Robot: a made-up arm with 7 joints. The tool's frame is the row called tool.
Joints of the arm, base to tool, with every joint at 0 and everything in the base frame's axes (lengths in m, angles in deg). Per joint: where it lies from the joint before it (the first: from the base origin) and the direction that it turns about. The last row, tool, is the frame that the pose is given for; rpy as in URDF.
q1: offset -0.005 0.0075 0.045 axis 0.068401 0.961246 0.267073
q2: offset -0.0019 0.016 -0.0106 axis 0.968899 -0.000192 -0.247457
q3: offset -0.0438 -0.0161 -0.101 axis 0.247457 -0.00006 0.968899
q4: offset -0.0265 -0.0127 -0.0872 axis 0.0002 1 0.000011
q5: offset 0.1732 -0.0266 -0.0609 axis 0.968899 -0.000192 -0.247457
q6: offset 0.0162 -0.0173 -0.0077 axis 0.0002 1 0.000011
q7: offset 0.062 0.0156 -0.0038 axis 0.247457 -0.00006 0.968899
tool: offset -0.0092 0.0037 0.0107 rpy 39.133 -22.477 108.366
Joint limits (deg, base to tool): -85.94..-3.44 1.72..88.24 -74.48..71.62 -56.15..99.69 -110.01..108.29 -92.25..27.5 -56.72..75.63
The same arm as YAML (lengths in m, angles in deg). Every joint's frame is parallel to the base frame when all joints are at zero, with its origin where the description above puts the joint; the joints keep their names.
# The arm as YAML. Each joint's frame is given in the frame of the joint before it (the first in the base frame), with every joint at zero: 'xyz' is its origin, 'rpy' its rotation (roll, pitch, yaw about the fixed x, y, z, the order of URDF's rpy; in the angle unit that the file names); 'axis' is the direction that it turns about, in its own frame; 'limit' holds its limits. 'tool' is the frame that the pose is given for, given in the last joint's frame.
units:
  length: m
  angle: deg
joints:
  - name: q1
    type: revolute
    origin:
      xyz: [-0.005, 0.0075, 0.045]
      rpy: [0.0, 0.0, 0.0]
    axis: [0.068403, 0.961235, 0.26711]
    limit:
      lower: -85.94
      upper: -3.44
  - name: q2
    type: revolute
    origin:
      xyz: [-0.0019, 0.016, -0.0106]
      rpy: [0.0, 0.0, 0.0]
    axis: [0.968889, -0.0002, -0.247497]
    limit:
      lower: 1.72
      upper: 88.24
  - name: q3
    type: revolute
    origin:
      xyz: [-0.0438, -0.0161, -0.101]
      rpy: [0.0, 0.0, 0.0]
    axis: [0.247497, -0.0001, 0.968889]
    limit:
      lower: -74.48
      upper: 71.62
  - name: q4
    type: revolute
    origin:
      xyz: [-0.0265, -0.0127, -0.0872]
      rpy: [0.0, 0.0, 0.0]
    axis: [0.0002, 1.0, 0.0]
    limit:
      lower: -56.15
      upper: 99.69
  - name: q5
    type: revolute
    origin:
      xyz: [0.1732, -0.0266, -0.0609]
      rpy: [0.0, 0.0, 0.0]
    axis: [0.968889, -0.0002, -0.247497]
    limit:
      lower: -110.01
      upper: 108.29
  - name: q6
    type: revolute
    origin:
      xyz: [0.0162, -0.0173, -0.0077]
      rpy: [0.0, 0.0, 0.0]
    axis: [0.0002, 1.0, 0.0]
    limit:
      lower: -92.25
      upper: 27.5
  - name: q7
    type: revolute
    origin:
      xyz: [0.062, 0.0156, -0.0038]
      rpy: [0.0, 0.0, 0.0]
    axis: [0.247497, -0.0001, 0.968889]
    limit:
      lower: -56.72
      upper: 75.63
tool:
  origin:
    xyz: [-0.0092, 0.0037, 0.0107]
    rpy: [39.13, -22.48, 108.37]

